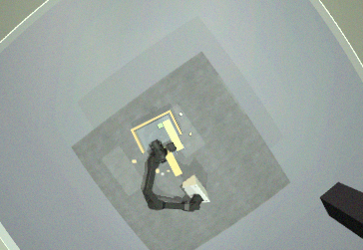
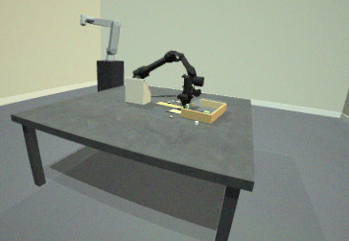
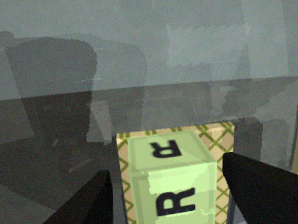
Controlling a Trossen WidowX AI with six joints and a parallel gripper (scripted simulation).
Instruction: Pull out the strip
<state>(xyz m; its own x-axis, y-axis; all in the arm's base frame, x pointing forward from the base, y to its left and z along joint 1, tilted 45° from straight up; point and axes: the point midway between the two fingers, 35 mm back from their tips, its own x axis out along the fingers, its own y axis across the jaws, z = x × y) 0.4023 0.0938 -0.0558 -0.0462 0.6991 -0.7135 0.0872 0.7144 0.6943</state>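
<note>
My gripper tip is now 11 cm past the strip, 1 cm to the right of it and 1 cm above it.
</note>
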